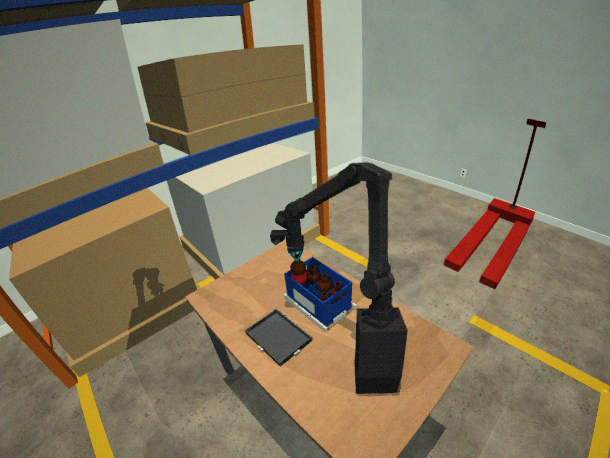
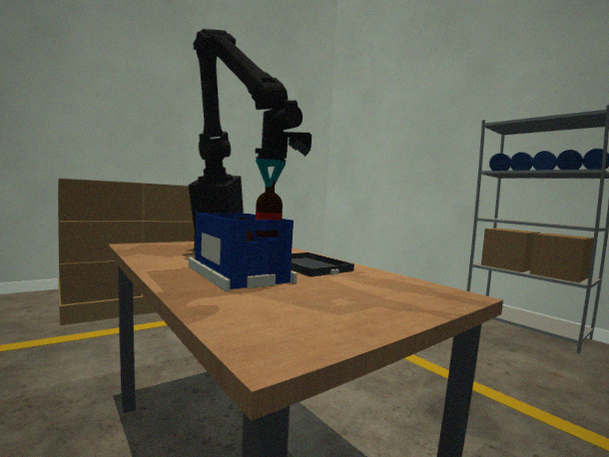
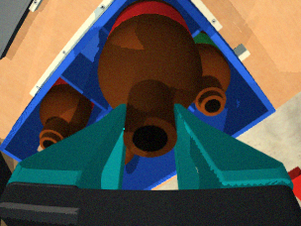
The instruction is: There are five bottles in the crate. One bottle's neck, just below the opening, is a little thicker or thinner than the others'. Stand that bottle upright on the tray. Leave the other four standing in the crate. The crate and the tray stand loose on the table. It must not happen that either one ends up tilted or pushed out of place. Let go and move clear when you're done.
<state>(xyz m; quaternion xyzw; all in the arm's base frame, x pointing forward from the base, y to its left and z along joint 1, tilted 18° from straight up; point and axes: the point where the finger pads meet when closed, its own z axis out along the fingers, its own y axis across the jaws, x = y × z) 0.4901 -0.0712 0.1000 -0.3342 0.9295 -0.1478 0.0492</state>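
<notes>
The bottle lies 60 mm below my hand. From my hand the other things lie so: crate 190 mm below, 90 mm behind, 30 mm to the right; dark tray 260 mm below, 250 mm to the left, 80 mm behind.
</notes>
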